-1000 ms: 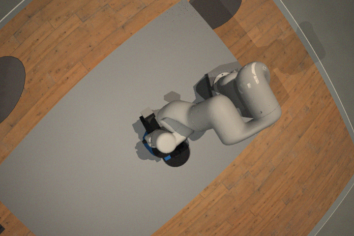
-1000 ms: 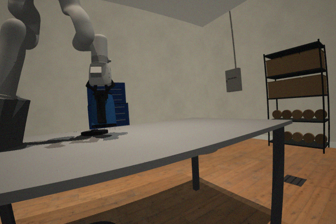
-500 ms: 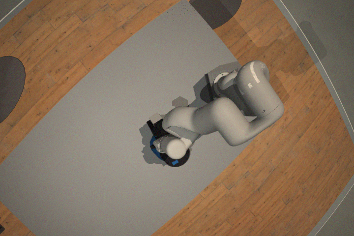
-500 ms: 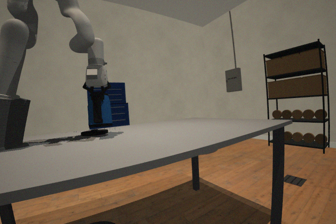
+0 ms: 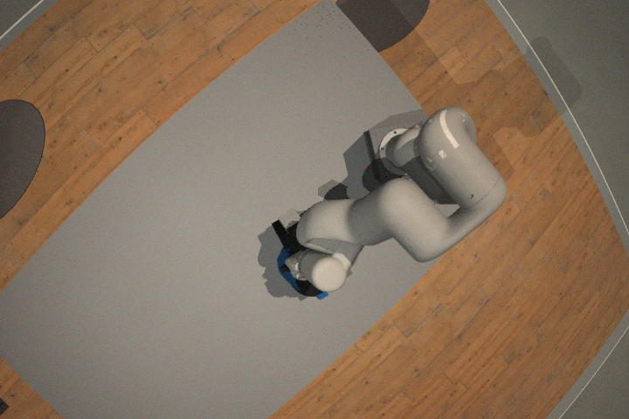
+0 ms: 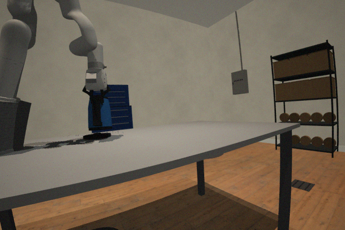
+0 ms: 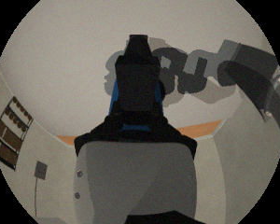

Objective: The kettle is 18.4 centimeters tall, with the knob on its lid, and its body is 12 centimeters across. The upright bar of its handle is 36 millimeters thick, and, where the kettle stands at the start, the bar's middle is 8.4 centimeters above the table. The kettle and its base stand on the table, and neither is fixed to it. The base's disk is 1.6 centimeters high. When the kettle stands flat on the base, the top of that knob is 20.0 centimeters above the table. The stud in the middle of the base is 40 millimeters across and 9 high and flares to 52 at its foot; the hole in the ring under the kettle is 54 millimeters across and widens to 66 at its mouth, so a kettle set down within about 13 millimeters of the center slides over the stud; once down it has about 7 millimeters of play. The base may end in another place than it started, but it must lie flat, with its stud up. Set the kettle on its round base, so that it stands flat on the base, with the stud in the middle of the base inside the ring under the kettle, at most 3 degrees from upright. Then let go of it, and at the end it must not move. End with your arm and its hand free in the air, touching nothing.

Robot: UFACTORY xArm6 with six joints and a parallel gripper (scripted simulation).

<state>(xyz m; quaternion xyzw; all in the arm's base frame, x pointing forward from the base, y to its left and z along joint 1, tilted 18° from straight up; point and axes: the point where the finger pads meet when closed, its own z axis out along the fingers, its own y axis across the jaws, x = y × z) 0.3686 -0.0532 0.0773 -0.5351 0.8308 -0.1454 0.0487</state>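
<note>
Now: the blue kettle 1 cm ahead of my hand, 3 cm to the left of it and 5 cm below it. Round my hand: round black base (3 cm ahead, 12 cm to the left, 18 cm below).
</note>
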